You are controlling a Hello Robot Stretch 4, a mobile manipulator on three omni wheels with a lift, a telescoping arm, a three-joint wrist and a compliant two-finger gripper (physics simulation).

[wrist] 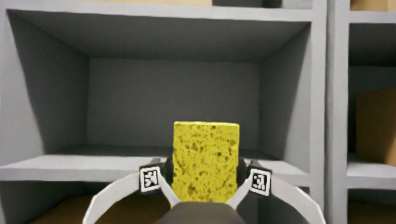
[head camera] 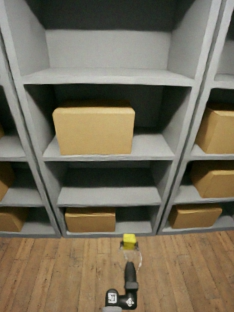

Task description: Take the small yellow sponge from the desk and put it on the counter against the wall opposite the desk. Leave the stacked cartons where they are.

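Places are measured from the robot's base along level axes (x up, y left, z back), in metres.
Where they show: end effector, tool point: (wrist: pixel 205 167) (head camera: pixel 128 241).
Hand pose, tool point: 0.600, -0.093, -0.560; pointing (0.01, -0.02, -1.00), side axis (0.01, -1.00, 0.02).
Each offset is from my tool point to the top centre of the thing, as dx, dy, dz. Level surfaces: height alone.
The small yellow sponge {+0.048, +0.000, +0.002} (head camera: pixel 129 241) (wrist: pixel 205 162) is upright between the two fingertips of my gripper (head camera: pixel 129 246) (wrist: pixel 205 172), which is shut on it. The fingertip pads touch its left and right sides in the wrist view. The gripper holds it in front of the grey shelf unit (head camera: pixel 107 157) (wrist: pixel 320 110); in the wrist view it stands before a shelf compartment with no carton in it. The desk and the counter do not show as such in these views.
Cartons stand in the shelves: a large one {+0.633, +0.216, -0.513} (head camera: pixel 95 131) in the middle bay, one {-0.282, +0.304, -0.509} (head camera: pixel 91 220) on the bottom shelf, and several in the right bay, such as one {+0.176, -0.872, -0.559} (head camera: pixel 214 179) (wrist: pixel 377 125). More cartons show at the left edge. The wooden floor {dx -0.628} (head camera: pixel 50 275) lies before the shelves.
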